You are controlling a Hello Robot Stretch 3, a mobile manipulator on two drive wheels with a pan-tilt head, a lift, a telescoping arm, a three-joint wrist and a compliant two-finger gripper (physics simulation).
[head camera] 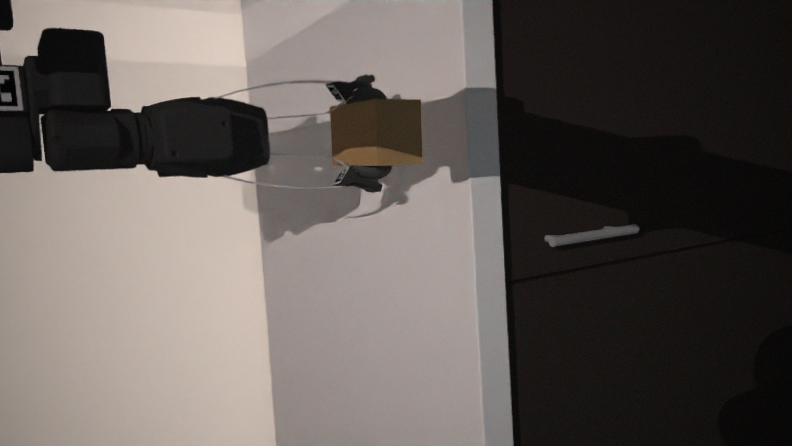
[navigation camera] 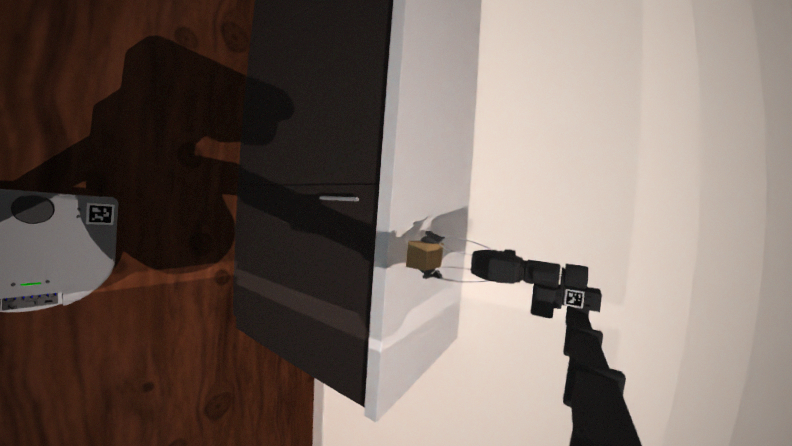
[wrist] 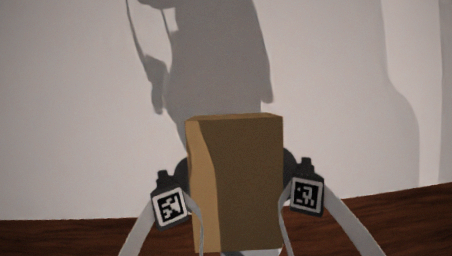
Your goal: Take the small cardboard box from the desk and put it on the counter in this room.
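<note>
The small cardboard box is a plain brown block. My gripper is shut on it, one fingertip pressed against each side. The box is over the pale top of the counter, between the front edge and the wall. Shadows of the gripper and box fall on the counter top. Whether the underside of the box touches the top cannot be told. The desk does not show in these views.
The counter's dark front has a light bar handle. A pale wall stands behind the counter. My base is on the wooden floor. The counter's end is at the lower middle of the navigation view.
</note>
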